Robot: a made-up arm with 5 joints.
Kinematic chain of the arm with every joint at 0, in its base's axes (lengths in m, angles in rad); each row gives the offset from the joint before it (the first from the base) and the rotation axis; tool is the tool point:
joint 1: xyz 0 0 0.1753 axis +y
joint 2: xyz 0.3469 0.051 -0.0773 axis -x
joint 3: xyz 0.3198 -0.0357 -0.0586 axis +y
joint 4: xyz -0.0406 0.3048 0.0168 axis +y
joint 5: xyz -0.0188 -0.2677 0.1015 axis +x
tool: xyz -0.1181 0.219 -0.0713
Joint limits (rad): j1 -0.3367..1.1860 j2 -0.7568..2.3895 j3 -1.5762..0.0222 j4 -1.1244..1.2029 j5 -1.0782..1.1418
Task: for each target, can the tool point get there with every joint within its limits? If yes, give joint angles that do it. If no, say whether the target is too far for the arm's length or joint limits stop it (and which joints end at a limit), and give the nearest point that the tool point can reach.
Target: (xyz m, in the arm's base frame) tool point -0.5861 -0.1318 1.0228
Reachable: no: joint limits stop it (at a limit: joint 1, joint 2, joint 3, joint 5) | nearest point 0.3406 0.0425 0.4649 | short by 1.096 m
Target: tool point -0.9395 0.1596 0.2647
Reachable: no: joint limits stop it (at a limit: joint 1, joint 5) | nearest point -0.1832 0.0889 -0.2842 | short by 0.937 m
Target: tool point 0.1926 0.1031 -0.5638
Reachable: yes | joints 0.7978 0.6061 -1.0101 -0.8989 -0.0772
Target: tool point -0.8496 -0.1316 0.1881
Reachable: no: joint limits stop it (at a limit: joint 1, joint 5) | nearest point -0.1814 -0.0175 -0.2873 | short by 0.828 m
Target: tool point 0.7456 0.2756 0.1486
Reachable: yes | joints -0.2217 -0.4657 -0.8400 -0.8839 -0.5544
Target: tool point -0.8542 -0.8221 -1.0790
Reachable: no: too far | nearest point -0.1473 -0.2055 -0.5945 | short by 1.056 m
